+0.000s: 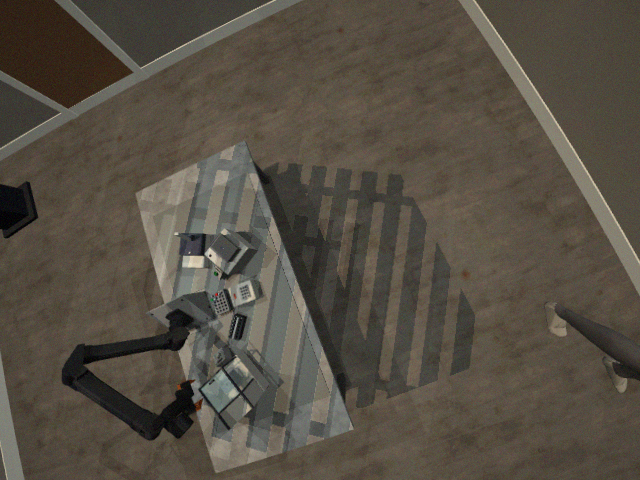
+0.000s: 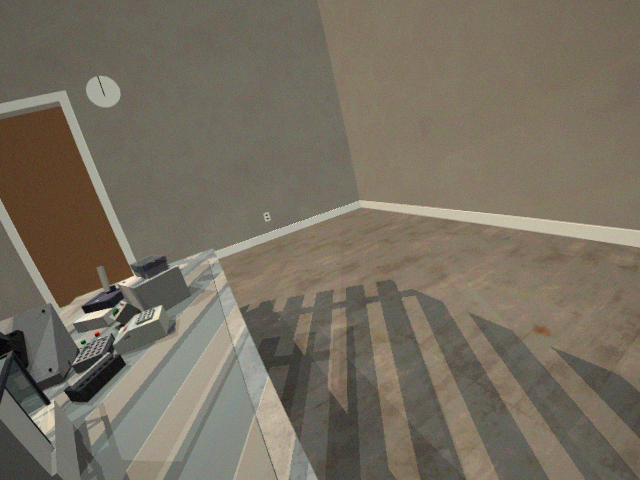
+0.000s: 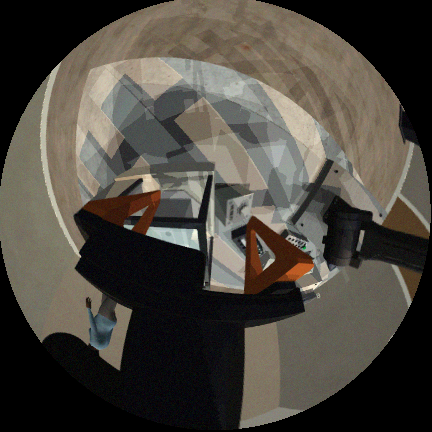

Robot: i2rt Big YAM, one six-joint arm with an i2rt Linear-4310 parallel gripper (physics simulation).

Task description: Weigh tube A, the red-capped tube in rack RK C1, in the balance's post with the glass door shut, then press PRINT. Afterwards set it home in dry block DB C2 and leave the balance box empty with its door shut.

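Places are measured from the arm's base along level axes (x back, y up, z left), in metres.
Pixels of known places: gripper, between the fingertips: (image 1: 198, 389) (image 3: 205, 207); arm's base, origin of its link: (image 1: 180, 317) (image 3: 343, 218).
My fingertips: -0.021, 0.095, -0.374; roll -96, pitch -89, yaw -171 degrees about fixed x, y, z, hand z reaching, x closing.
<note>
For each thing: its top centre in the pictures, then the offset to it from my fingertips, as dx, dy, dz. "spot": a spot on its surface instead. Level surfaces: height alone.
- small grid rack, centre of its top: (image 3: 292, 246) (image 2: 92, 348) (image 1: 219, 302) -0.181, -0.171, +0.351
- red cap, centre of its top: (image 2: 96, 333) (image 1: 216, 294) -0.196, -0.146, +0.397
- green cap, centre of its top: (image 2: 82, 340) (image 1: 211, 300) -0.156, -0.146, +0.382
- long black rack, centre of its top: (image 3: 249, 249) (image 2: 90, 368) (image 1: 235, 328) -0.215, -0.153, +0.180
- grey box, centre of its top: (image 2: 130, 267) (image 3: 306, 299) (image 1: 215, 257) -0.351, -0.011, +0.550
- dark blue device, a spot on its surface: (image 2: 103, 299) spot: -0.185, -0.121, +0.678
- table, height of its surface: dy -0.205
The balance (image 1: 219, 391) (image 3: 172, 236) is a glass box with a dark frame near the table's front edge. Whether its door is shut cannot be told. My gripper (image 1: 194, 395) (image 3: 205, 207) is open and empty, beside the box on its front side. A small grid rack (image 1: 221, 303) (image 2: 94, 351) has a red cap (image 1: 216, 294) (image 2: 96, 334) and a green cap (image 1: 211, 300) (image 2: 82, 342) at its edge. A white block with a keypad-like grid of holes (image 1: 245, 292) (image 2: 144, 326) (image 3: 239, 207) stands beside it. Labels and the PRINT key are too small to read.
A long black rack (image 1: 237, 326) (image 2: 96, 378) lies between the balance and the grid rack. The arm's base stands by a grey plate (image 1: 197, 304) (image 2: 43, 335). A grey box (image 1: 236, 253) (image 2: 157, 289) and a dark blue device (image 1: 192, 244) (image 2: 103, 299) stand farther along the table (image 1: 170, 206).
</note>
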